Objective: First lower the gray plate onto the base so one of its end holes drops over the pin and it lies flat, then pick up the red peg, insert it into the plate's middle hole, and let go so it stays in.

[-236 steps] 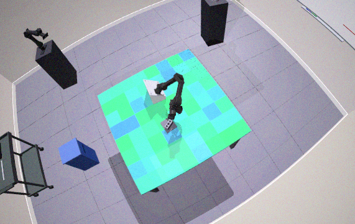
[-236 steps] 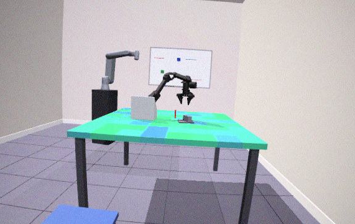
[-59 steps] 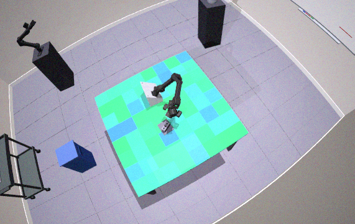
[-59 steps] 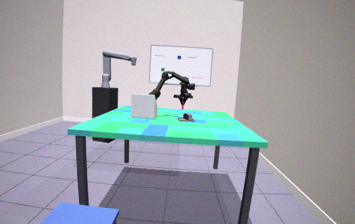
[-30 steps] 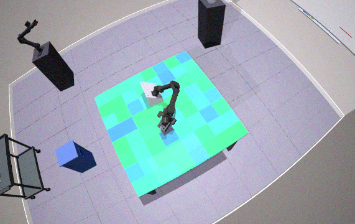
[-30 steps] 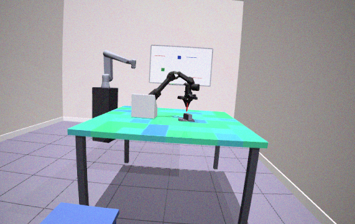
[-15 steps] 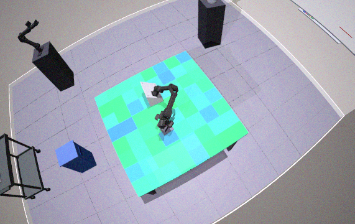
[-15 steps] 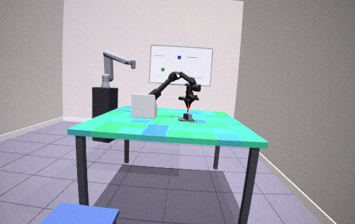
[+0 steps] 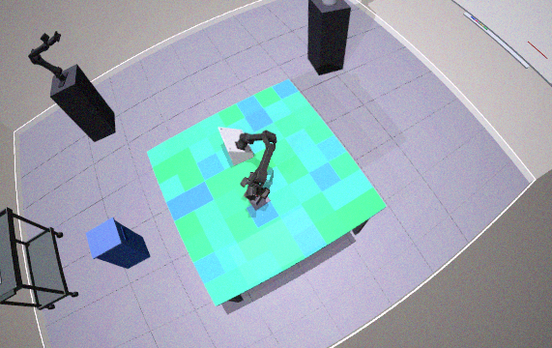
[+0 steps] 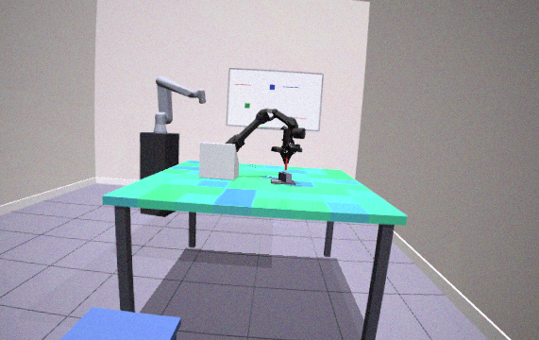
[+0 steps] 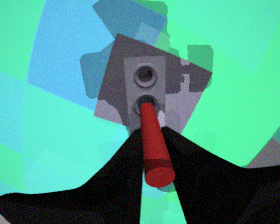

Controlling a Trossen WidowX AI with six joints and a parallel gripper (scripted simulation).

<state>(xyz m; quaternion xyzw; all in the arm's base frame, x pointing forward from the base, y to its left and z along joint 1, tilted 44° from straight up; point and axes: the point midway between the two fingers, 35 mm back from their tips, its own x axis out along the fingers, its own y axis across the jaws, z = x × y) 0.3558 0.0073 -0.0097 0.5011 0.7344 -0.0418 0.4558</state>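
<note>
Right now my gripper tip is right at the red peg. Also, from my gripper tip: gray plate (7 cm below).
</note>
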